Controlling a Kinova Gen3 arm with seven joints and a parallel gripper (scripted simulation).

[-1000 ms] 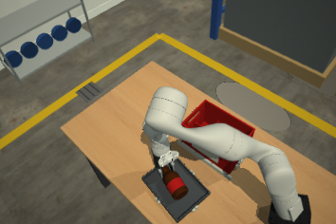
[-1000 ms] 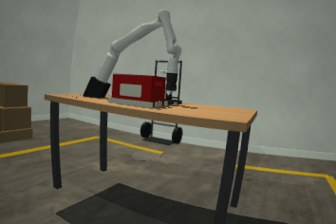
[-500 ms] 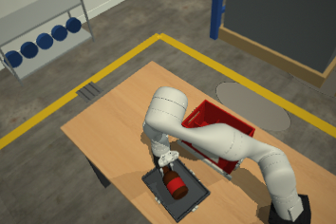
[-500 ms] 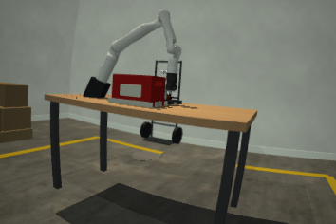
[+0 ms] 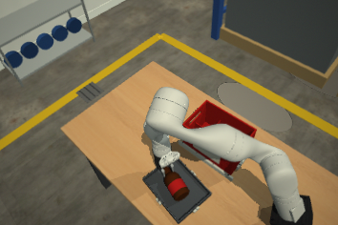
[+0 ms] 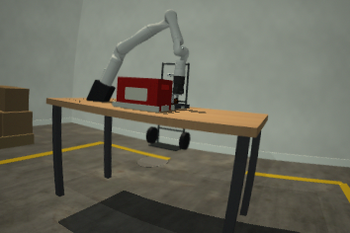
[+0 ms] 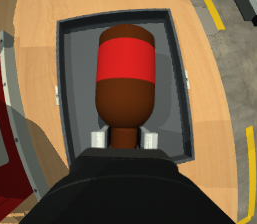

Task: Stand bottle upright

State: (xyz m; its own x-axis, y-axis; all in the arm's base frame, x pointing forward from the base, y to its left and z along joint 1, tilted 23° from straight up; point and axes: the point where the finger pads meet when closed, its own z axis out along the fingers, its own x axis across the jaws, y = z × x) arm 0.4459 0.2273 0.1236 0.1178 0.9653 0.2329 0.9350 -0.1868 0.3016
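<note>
Now: hand 5 cm past the bottle, 1 cm to the right of it and 1 cm above it. The rest, counted from my hand: tray 7 cm behind, 4 cm below; then red crate 28 cm to the right, 4 cm above, 3 cm behind.
</note>
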